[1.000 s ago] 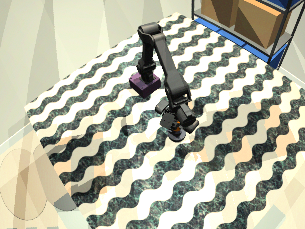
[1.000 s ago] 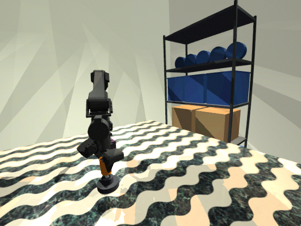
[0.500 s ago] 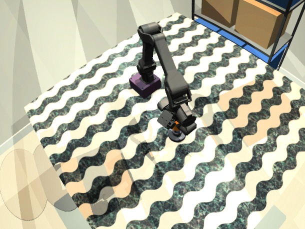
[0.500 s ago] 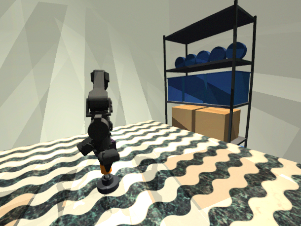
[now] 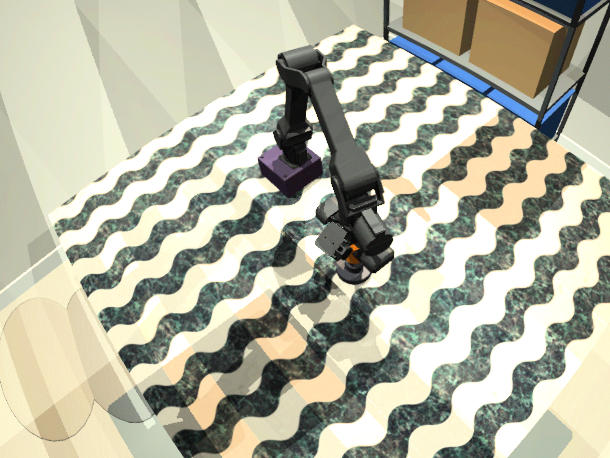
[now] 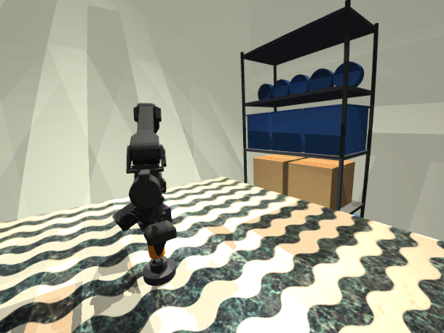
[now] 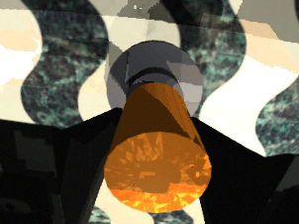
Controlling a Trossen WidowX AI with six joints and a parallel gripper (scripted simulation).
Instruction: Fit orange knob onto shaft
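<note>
Right now the round grey pedestal is 40 mm below my gripper tip. The rest, counted from my gripper tip: orange knob (30 mm above).
</note>
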